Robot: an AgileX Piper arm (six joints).
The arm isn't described. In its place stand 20 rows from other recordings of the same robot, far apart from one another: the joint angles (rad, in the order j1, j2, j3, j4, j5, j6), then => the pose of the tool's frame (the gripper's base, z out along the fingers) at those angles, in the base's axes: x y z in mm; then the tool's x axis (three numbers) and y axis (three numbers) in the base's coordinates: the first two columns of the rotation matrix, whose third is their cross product.
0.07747 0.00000 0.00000 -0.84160 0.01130 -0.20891 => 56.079 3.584 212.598 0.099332 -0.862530 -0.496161 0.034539 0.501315 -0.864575
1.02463 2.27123 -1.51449 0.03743 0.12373 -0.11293 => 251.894 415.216 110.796 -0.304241 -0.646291 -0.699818 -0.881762 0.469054 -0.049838
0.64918 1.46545 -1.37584 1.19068 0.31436 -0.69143 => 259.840 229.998 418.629 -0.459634 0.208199 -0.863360 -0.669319 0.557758 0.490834
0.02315 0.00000 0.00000 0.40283 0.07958 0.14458 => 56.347 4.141 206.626 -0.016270 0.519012 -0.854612 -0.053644 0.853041 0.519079
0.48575 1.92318 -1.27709 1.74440 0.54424 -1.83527 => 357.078 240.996 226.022 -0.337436 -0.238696 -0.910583 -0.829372 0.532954 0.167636
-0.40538 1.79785 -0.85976 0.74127 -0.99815 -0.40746 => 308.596 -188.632 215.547 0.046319 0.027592 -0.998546 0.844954 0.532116 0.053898
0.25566 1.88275 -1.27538 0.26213 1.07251 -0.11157 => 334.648 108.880 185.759 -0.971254 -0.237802 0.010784 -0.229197 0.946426 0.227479
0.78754 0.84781 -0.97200 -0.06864 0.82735 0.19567 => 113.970 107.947 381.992 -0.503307 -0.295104 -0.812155 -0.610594 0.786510 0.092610
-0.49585 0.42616 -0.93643 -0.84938 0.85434 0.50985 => 0.698 -58.963 430.284 -0.161427 -0.035542 -0.986244 0.875951 0.455171 -0.159778
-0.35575 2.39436 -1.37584 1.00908 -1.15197 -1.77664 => 405.103 -225.580 95.242 -0.900405 -0.296720 -0.318163 0.290097 0.135509 -0.947355
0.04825 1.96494 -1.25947 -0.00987 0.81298 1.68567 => 373.434 17.379 151.381 0.059748 0.998182 0.007951 0.988446 -0.060273 0.139076
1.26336 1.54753 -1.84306 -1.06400 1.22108 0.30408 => 162.284 264.128 493.413 -0.070209 -0.685382 -0.724791 -0.359273 0.695197 -0.622595
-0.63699 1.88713 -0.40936 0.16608 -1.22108 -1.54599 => 216.415 -177.701 121.069 -0.719553 -0.692330 -0.054052 -0.080355 0.160323 -0.983788
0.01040 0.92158 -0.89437 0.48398 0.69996 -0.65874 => 181.307 29.164 360.653 -0.456574 -0.265151 -0.849256 -0.400348 0.913683 -0.070032
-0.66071 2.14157 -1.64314 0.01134 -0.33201 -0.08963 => 405.957 -315.953 252.488 -0.110905 -0.013637 -0.993737 0.609738 0.788669 -0.078872
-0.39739 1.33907 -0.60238 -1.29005 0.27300 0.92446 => 222.682 -119.032 214.172 -0.766657 -0.042690 -0.640636 0.304572 0.854197 -0.421406
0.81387 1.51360 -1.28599 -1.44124 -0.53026 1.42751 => 208.766 287.467 388.725 -0.050897 -0.045557 -0.997664 -0.972269 0.230580 0.039072
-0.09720 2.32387 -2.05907 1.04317 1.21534 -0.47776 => 500.392 25.267 232.096 -0.909315 0.124356 -0.397092 -0.244717 0.611999 0.752044
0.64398 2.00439 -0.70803 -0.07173 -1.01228 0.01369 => 278.199 215.773 118.422 -0.141527 -0.136664 -0.980456 -0.650570 0.759353 -0.011936
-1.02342 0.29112 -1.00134 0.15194 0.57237 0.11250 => 0.278 13.878 456.536 0.308209 -0.049533 -0.950028 0.757879 0.616390 0.213734
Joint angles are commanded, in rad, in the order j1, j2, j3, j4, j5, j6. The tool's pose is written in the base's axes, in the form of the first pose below.
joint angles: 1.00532, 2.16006, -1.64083, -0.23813, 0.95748, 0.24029
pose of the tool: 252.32 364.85 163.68 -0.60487 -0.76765 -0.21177 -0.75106 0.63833 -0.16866
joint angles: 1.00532, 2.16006, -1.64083, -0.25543, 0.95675, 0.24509
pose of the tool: 253.47 364.35 163.98 -0.59989 -0.77071 -0.21481 -0.75049 0.63510 -0.18279
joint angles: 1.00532, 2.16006, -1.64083, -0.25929, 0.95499, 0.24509
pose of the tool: 253.79 364.37 164.07 -0.59752 -0.77199 -0.21677 -0.75109 0.63351 -0.18579
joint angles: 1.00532, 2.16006, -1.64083, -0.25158, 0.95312, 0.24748
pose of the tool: 253.36 364.77 163.97 -0.60258 -0.76762 -0.21829 -0.74881 0.63843 -0.17801
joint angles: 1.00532, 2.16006, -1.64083, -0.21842, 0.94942, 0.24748
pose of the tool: 251.35 366.15 163.51 -0.61776 -0.75540 -0.21851 -0.74423 0.65137 -0.14775
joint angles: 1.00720, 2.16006, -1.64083, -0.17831, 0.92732, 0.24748
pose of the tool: 248.94 369.74 163.36 -0.63065 -0.73977 -0.23456 -0.73966 0.66444 -0.10687
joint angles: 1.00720, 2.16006, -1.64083, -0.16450, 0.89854, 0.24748
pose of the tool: 249.20 372.50 163.77 -0.63093 -0.73108 -0.25970 -0.73851 0.66851 -0.08777
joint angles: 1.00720, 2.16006, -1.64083, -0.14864, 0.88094, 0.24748
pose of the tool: 248.92 374.42 164.00 -0.63497 -0.72232 -0.27398 -0.73603 0.67338 -0.06949
